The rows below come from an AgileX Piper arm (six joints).
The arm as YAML. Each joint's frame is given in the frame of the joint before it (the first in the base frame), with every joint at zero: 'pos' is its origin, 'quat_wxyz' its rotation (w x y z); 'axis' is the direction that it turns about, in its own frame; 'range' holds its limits. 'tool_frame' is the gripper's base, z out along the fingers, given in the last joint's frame.
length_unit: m
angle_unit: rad
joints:
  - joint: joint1
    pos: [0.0, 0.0, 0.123]
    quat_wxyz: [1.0, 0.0, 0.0, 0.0]
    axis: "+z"
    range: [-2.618, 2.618]
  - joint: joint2
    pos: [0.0, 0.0, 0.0]
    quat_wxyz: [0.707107, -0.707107, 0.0, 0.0]
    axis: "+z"
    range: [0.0, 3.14]
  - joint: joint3
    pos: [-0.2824, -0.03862, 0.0]
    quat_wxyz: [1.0, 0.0, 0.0, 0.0]
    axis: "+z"
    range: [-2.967, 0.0]
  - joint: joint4
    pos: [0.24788, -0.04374, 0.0]
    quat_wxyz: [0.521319, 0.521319, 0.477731, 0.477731]
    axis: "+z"
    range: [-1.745, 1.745]
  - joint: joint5
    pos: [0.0, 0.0, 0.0]
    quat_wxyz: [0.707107, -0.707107, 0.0, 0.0]
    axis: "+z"
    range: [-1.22, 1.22]
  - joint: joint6
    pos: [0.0, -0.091, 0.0]
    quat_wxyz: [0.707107, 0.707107, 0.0, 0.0]
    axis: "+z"
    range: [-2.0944, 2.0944]
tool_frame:
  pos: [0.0, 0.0, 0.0]
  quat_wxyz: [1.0, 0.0, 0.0, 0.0]
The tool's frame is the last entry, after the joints.
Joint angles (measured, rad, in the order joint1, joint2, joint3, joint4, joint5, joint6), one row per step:
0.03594 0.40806 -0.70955 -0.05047 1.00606 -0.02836
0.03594 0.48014 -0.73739 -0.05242 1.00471 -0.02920
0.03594 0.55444 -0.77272 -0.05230 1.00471 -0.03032
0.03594 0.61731 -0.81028 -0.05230 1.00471 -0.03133
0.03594 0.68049 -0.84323 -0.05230 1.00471 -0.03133
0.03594 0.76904 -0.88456 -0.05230 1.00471 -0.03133
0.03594 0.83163 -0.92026 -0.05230 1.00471 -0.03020
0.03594 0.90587 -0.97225 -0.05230 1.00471 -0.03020
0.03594 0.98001 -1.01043 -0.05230 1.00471 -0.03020
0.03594 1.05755 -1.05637 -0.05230 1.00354 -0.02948
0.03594 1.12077 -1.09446 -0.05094 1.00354 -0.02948
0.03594 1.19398 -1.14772 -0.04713 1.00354 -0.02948
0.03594 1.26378 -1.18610 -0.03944 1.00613 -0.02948
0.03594 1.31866 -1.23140 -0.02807 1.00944 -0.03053
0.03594 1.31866 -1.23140 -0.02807 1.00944 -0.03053
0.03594 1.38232 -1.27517 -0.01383 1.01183 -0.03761
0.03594 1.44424 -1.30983 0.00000 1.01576 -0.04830
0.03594 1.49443 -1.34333 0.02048 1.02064 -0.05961
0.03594 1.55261 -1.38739 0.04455 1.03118 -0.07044
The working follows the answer.
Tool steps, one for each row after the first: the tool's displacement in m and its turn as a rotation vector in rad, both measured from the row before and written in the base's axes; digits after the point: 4 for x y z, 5 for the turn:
0.0138 0.0004 0.0041 -0.00406 0.04281 -0.00013
0.0146 0.0005 0.0051 -0.00216 0.03897 0.00074
0.0127 0.0005 0.0058 -0.00167 0.02531 0.00066
0.0135 0.0005 0.0036 -0.00109 0.03021 0.00000
0.0198 0.0007 0.0021 -0.00170 0.04719 0.00000
0.0144 0.0005 0.0024 -0.00019 0.02685 -0.00082
0.0177 0.0006 0.0046 -0.00080 0.02224 0.00000
0.0181 0.0007 -0.0010 -0.00129 0.03594 0.00000
0.0195 0.0007 -0.0006 -0.00065 0.03040 -0.00050
0.0161 0.0007 -0.0015 0.00045 0.02516 0.00010
0.0193 0.0010 -0.0003 0.00309 0.02007 0.00019
0.0178 0.0012 -0.0055 0.00646 0.03426 0.00008
0.0147 0.0014 -0.0008 0.01033 0.01330 0.00083
0.0000 0.0000 0.0000 0.00000 0.00000 0.00000
0.0167 0.0017 -0.0045 0.00973 0.02277 0.00584
0.0155 0.0016 -0.0079 0.00735 0.03154 0.00877
0.0126 0.0020 -0.0056 0.01428 0.02200 0.00885
0.0145 0.0024 -0.0060 0.01820 0.02502 0.00827

Tool pose at each row, in the base's axes (x y z in m, rotation vector in rad; rounded; the steps above come from the unrounded poses):
0.0541 -0.0019 0.3333 -0.07578 2.18621 -0.05762
0.0679 -0.0016 0.3373 -0.07983 2.22894 -0.06102
0.0825 -0.0011 0.3424 -0.08367 2.26780 -0.06195
0.0952 -0.0006 0.3482 -0.08654 2.29302 -0.06277
0.1087 -0.0001 0.3518 -0.08860 2.32319 -0.06310
0.1284 0.0006 0.3539 -0.09185 2.37030 -0.06361
0.1429 0.0011 0.3562 -0.09236 2.39717 -0.06337
0.1606 0.0018 0.3608 -0.09390 2.41937 -0.06361
0.1787 0.0024 0.3599 -0.09640 2.45525 -0.06400
0.1982 0.0031 0.3593 -0.09771 2.48563 -0.06399
0.2144 0.0038 0.3578 -0.09902 2.51076 -0.06252
0.2336 0.0048 0.3574 -0.09910 2.53082 -0.05784
0.2514 0.0060 0.3519 -0.09841 2.56505 -0.04832
0.2660 0.0074 0.3511 -0.09617 2.57826 -0.03420
0.2660 0.0074 0.3511 -0.09617 2.57826 -0.03420
0.2827 0.0091 0.3465 -0.10101 2.60057 -0.01849
0.2982 0.0107 0.3386 -0.11090 2.63143 -0.00422
0.3109 0.0128 0.3330 -0.11834 2.65245 0.01891
0.3254 0.0152 0.3270 -0.12382 2.67614 0.04754

